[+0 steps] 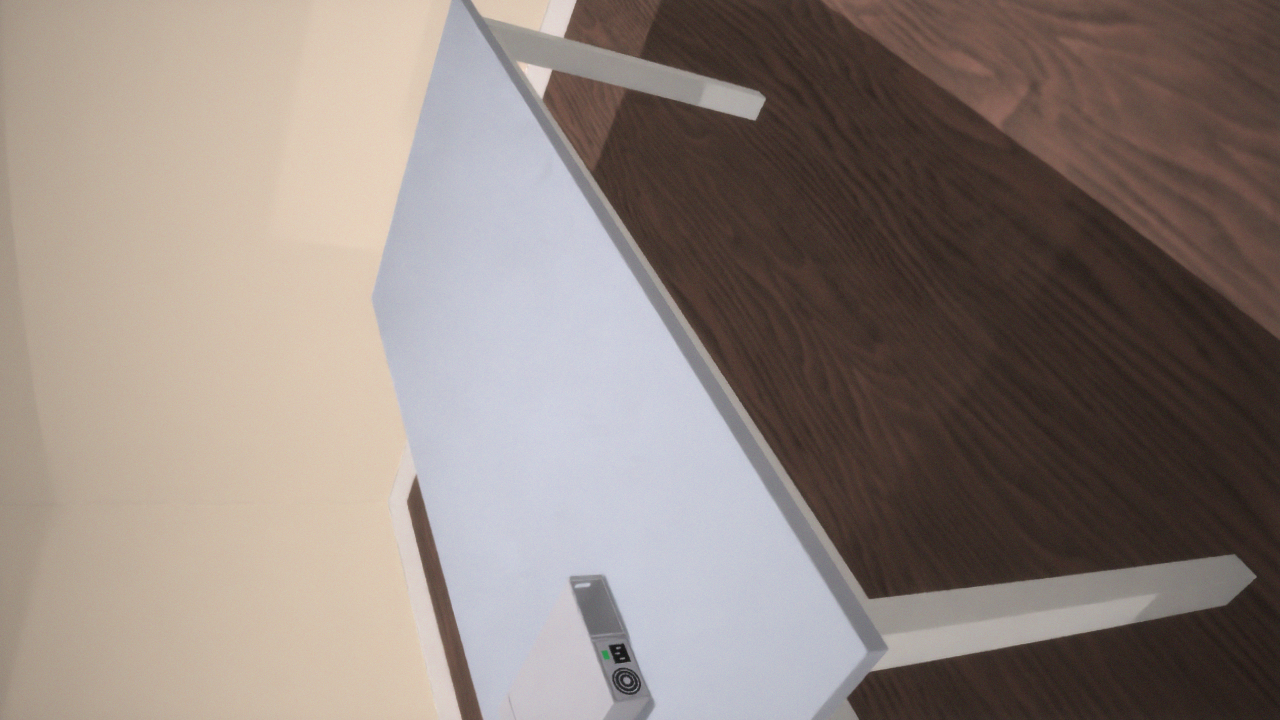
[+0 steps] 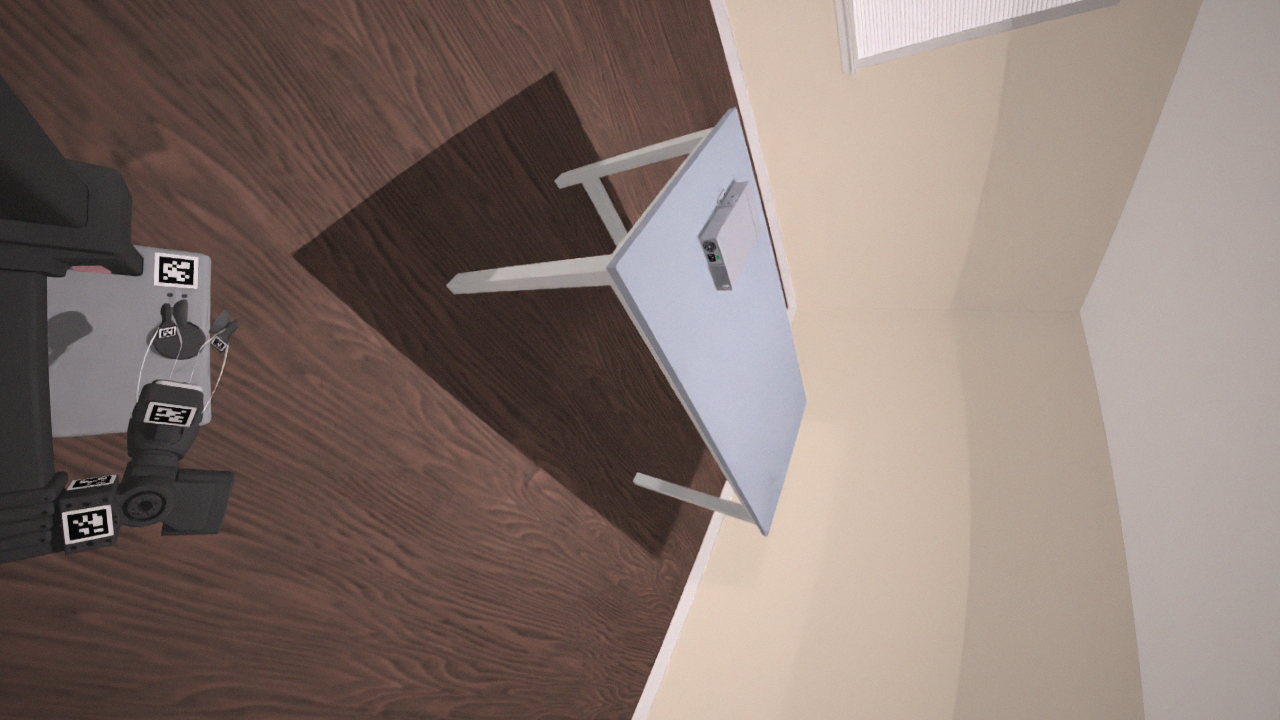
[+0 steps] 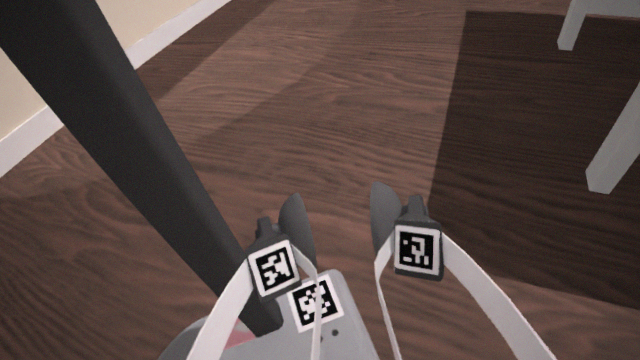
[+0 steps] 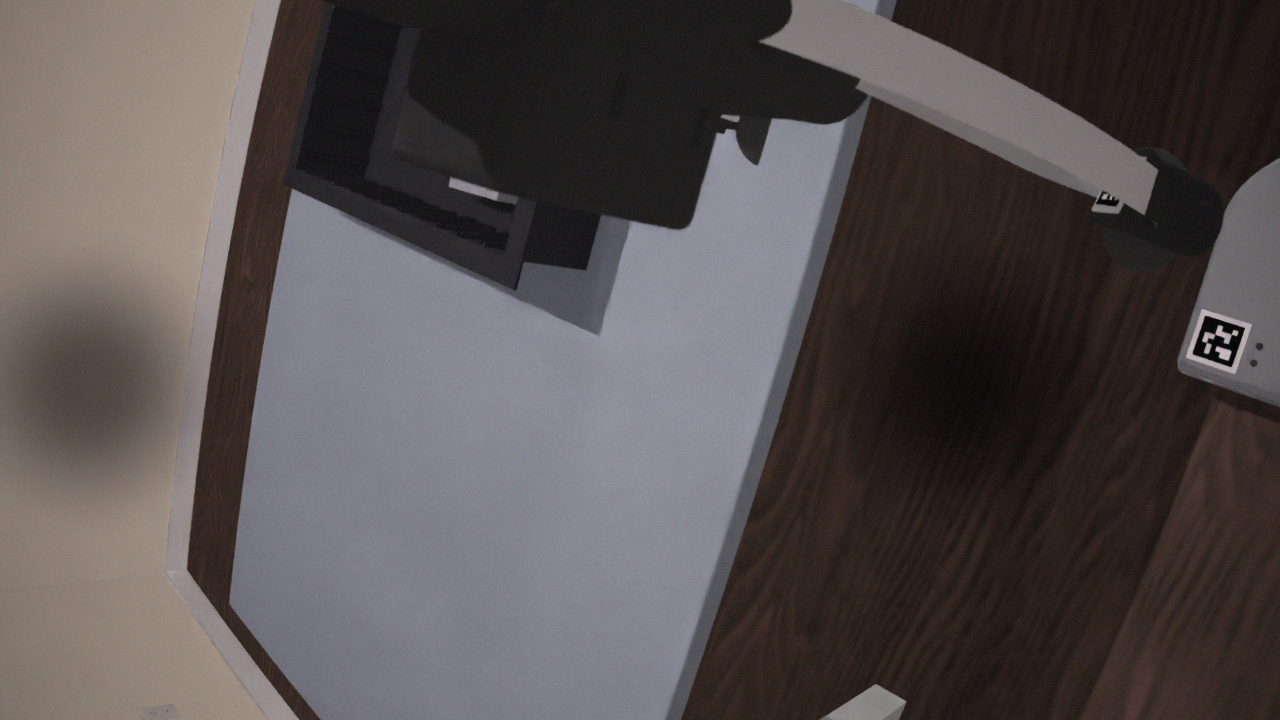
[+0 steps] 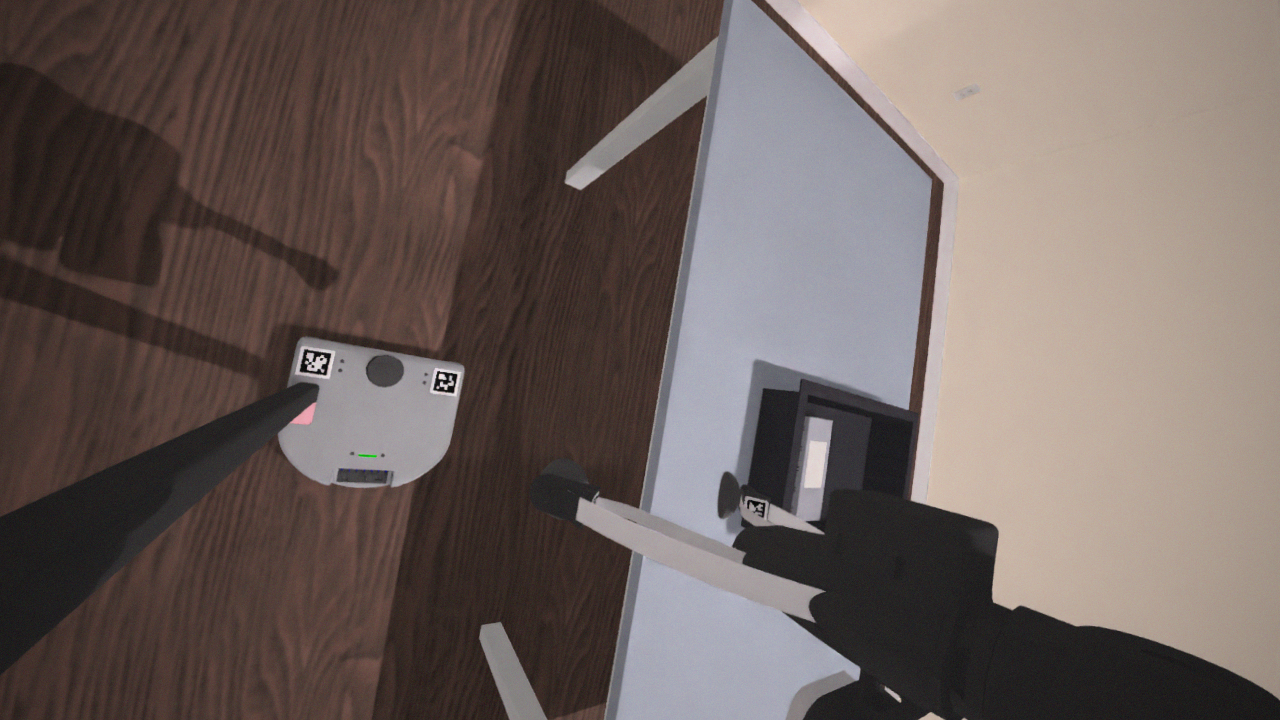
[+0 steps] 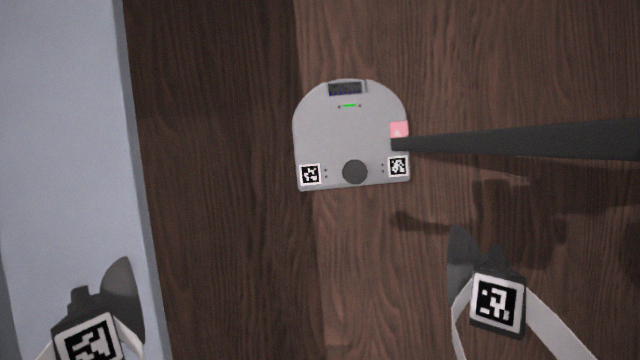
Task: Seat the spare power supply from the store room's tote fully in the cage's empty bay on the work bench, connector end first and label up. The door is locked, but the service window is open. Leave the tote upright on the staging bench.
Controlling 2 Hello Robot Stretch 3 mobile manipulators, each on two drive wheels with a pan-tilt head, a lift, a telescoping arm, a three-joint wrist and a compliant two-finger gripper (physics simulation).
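Observation:
The dark tote (image 4: 559,237) (image 5: 776,438) stands upright on the staging bench (image 4: 492,447) (image 5: 805,223). The grey power supply (image 4: 473,188) (image 5: 814,465) lies inside, its pale label up; the r2 arm hides part of both. The r2 gripper (image 4: 953,179) (image 5: 644,492) (image 6: 290,280) is open and empty across the bench's front edge, one finger beside the tote and one beyond the edge. The grey cage (image 1: 559,653) (image 2: 738,232) is on the work bench (image 1: 537,313) (image 2: 733,358), with a recess beside a socket and round fan. The r1 gripper (image 2: 201,317) (image 3: 345,220) is open and empty over its base, away from the cage.
The r1 base (image 2: 98,358) is below its gripper. Work bench legs (image 2: 537,273) (image 3: 615,150) stand on the wood floor. The r2 base (image 4: 1253,295) (image 5: 371,420) (image 6: 350,135) is in front of the staging bench. A white framed panel (image 2: 975,26) is on the wall near the cage.

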